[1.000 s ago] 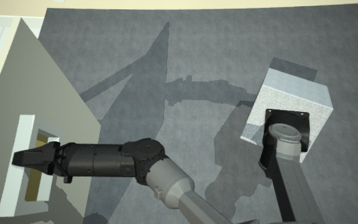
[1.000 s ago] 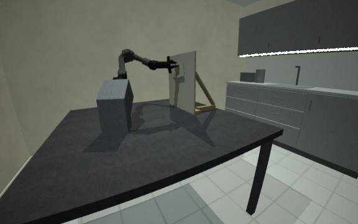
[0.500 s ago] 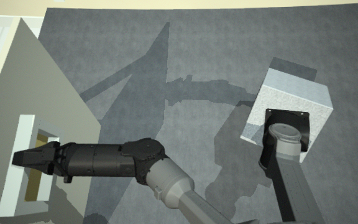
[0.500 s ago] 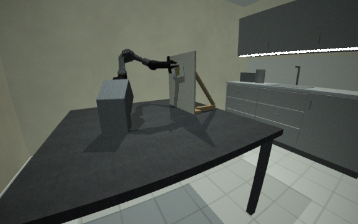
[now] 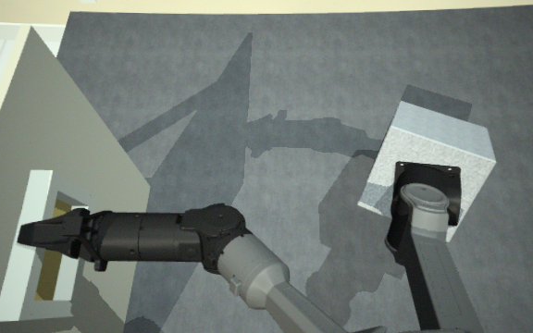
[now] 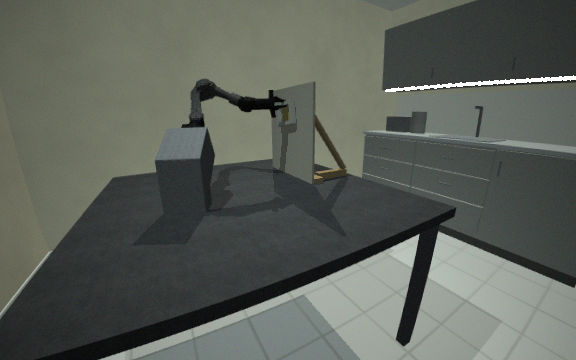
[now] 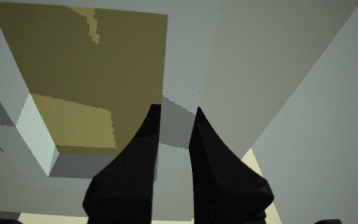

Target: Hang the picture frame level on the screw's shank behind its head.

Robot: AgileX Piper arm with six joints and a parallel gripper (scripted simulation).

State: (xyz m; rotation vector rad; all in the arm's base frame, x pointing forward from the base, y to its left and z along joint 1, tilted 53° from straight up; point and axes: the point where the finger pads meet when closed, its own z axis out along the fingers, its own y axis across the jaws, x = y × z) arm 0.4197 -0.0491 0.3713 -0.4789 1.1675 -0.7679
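My gripper is now 60 mm above the picture frame and 10 mm short of it. From my hand the other things lie so: grey wall panel: 160 mm below, 30 mm ahead.
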